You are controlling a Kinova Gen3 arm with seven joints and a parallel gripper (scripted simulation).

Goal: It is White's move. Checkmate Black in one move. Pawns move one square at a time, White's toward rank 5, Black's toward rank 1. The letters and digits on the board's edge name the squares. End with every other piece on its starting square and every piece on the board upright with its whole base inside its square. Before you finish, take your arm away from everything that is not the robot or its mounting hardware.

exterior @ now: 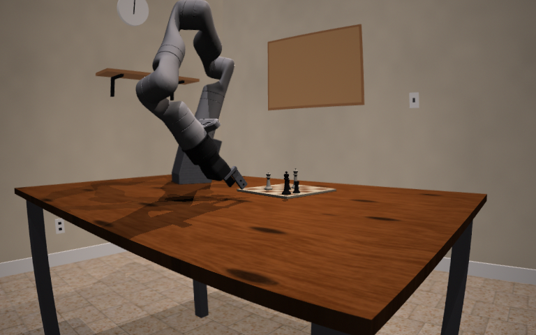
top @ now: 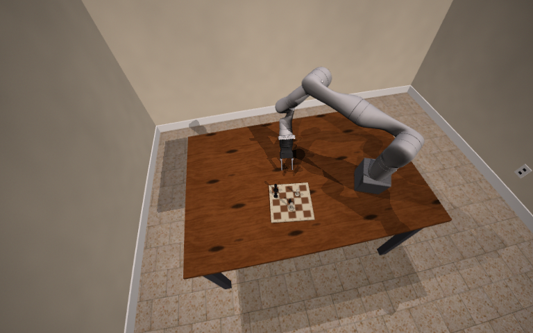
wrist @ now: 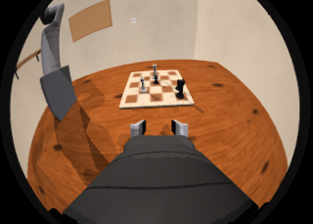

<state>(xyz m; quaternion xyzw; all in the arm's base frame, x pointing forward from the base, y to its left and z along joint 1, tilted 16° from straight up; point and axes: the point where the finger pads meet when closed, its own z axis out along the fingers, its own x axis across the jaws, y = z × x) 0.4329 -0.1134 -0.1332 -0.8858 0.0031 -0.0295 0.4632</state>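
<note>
Right now the small white piece is 16 cm to the left of my hand, 4 cm behind it and 1 cm below it. From my hand the other things lie so: tall black piece 13 cm to the left, 7 cm ahead, 1 cm below; then tall white piece 24 cm to the left, 1 cm below, 1 cm behind; then chessboard 20 cm to the left, 4 cm below, 1 cm behind.
</note>
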